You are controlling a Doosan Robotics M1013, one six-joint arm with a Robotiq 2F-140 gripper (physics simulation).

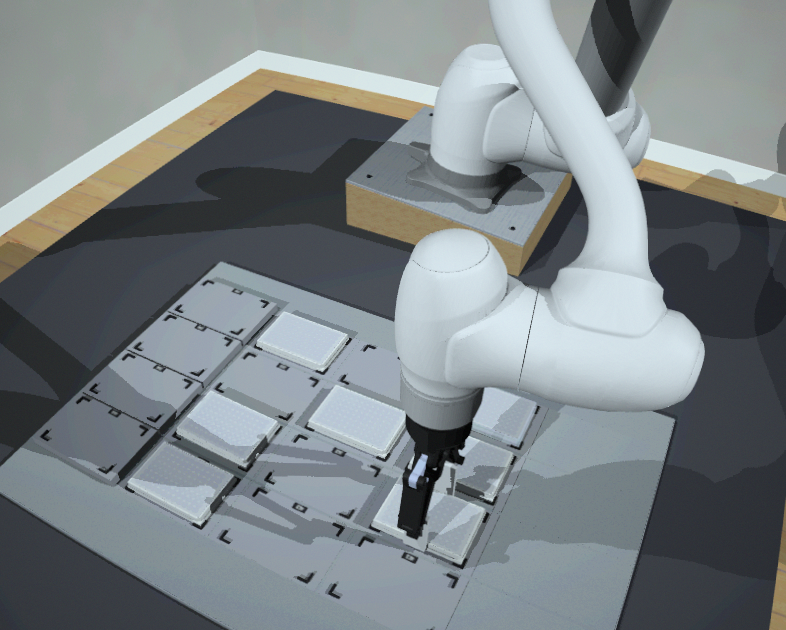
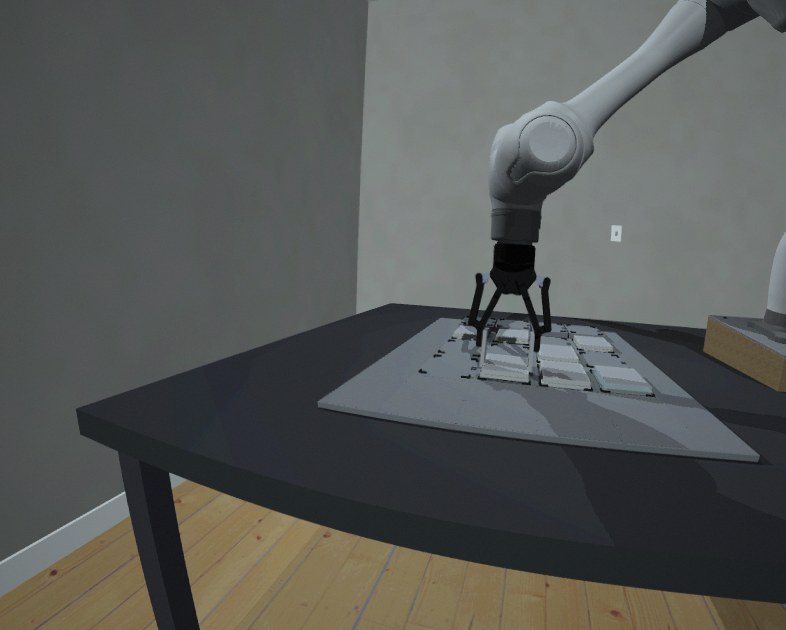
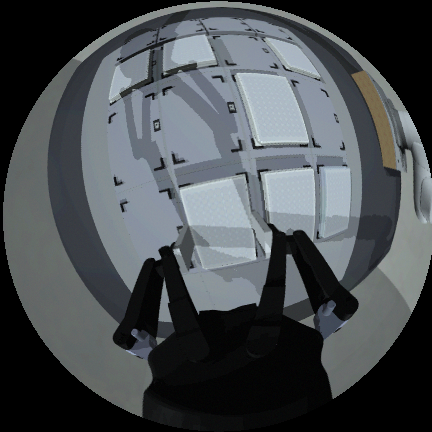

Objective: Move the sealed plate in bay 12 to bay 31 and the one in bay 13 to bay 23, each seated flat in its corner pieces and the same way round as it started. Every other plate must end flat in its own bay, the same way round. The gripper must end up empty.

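Pixels of known places: gripper, between the fingertips: (image 1: 429, 518) (image 2: 505, 367) (image 3: 220, 226); arm's base, origin of its link: (image 1: 464, 177).
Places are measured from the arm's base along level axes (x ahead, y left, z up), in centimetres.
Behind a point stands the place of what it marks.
Note:
The sealed plate from bay 12 (image 1: 459, 525) @(x 67.5, y 34.5, z -6.4 cm) (image 2: 503, 376) @(x 67.7, y 36.7, z -7.3 cm) (image 3: 215, 210) @(x 68.6, y 27.8, z -6.4 cm) is pale and lies at bay 31, looking flat, with corner pieces at its visible corners. My gripper (image 1: 433, 508) @(x 68.1, y 30.4, z -7.4 cm) (image 2: 508, 359) @(x 68.1, y 30.4, z -7.4 cm) (image 3: 220, 226) @(x 68.1, y 30.4, z -7.4 cm) points down and is shut on this plate, a pad at either side. Small gaps under the plate cannot be ruled out. The plate in bay 13 (image 1: 301, 337) @(x 49.6, y -4.1, z -6.8 cm) (image 2: 592, 342) @(x 49.6, y -1.4, z -6.8 cm) (image 3: 294, 56) @(x 49.8, y -2.5, z -6.8 cm) lies flat. Bay 23 (image 1: 262, 383) @(x 60.2, y -4.0, z -8.2 cm) (image 3: 240, 50) @(x 60.8, y -1.7, z -8.2 cm) and bay 12 (image 1: 370, 368) @(x 48.3, y 8.5, z -8.2 cm) (image 3: 320, 117) @(x 48.7, y 13.3, z -8.2 cm) are empty, with corner pieces showing.
Plates lie in bay 11 (image 1: 505, 416) @(x 47.2, y 31.6, z -6.7 cm) (image 3: 335, 200) @(x 47.9, y 28.3, z -6.8 cm), bay 21 (image 1: 488, 459) @(x 55.7, y 32.9, z -6.7 cm) (image 3: 291, 195) @(x 57.9, y 26.9, z -6.8 cm), bay 22 (image 1: 357, 418) @(x 59.1, y 13.2, z -6.8 cm) (image 3: 272, 107) @(x 59.3, y 14.2, z -6.8 cm), bay 33 (image 1: 227, 423) @(x 70.4, y -2.2, z -6.6 cm) (image 3: 190, 52) @(x 69.7, y 0.2, z -6.6 cm) and bay 43 (image 1: 180, 477) @(x 81.3, y -1.4, z -6.8 cm) (image 3: 131, 75) @(x 80.3, y 1.5, z -6.8 cm). The robot's base block (image 1: 433, 226) @(x 13.9, y 0.7, z -3.6 cm) stands behind the board (image 1: 577, 459) @(x 47.9, y 43.7, z -8.2 cm).

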